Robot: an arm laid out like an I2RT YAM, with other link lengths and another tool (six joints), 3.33 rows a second.
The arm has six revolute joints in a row. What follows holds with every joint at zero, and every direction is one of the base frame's.
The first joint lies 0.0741 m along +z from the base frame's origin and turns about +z.
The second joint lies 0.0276 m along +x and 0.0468 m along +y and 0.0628 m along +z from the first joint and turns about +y.
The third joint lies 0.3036 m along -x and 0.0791 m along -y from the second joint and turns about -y.
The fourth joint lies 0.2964 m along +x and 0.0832 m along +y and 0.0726 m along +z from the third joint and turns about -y.
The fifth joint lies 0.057 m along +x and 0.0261 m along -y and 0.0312 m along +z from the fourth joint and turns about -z.
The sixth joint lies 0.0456 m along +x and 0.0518 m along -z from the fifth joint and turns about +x.
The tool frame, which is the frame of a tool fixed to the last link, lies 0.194 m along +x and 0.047 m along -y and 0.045 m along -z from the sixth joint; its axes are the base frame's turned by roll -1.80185, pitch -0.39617 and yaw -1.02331 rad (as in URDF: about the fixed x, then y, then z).
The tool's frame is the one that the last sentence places.
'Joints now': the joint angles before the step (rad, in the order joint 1, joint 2, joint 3, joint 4, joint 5, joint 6). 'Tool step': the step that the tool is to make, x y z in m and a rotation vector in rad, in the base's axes. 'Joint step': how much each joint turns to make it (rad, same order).
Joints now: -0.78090 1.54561 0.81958 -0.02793 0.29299 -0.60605
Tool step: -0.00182 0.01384 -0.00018 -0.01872 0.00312 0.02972
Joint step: 0.02136 -0.04915 -0.06228 0.02914 0.00445 -0.01791
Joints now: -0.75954 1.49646 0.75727 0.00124 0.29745 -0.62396
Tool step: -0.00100 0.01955 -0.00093 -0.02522 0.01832 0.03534
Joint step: 0.04465 -0.05351 -0.06934 0.02462 0.02766 -0.01763
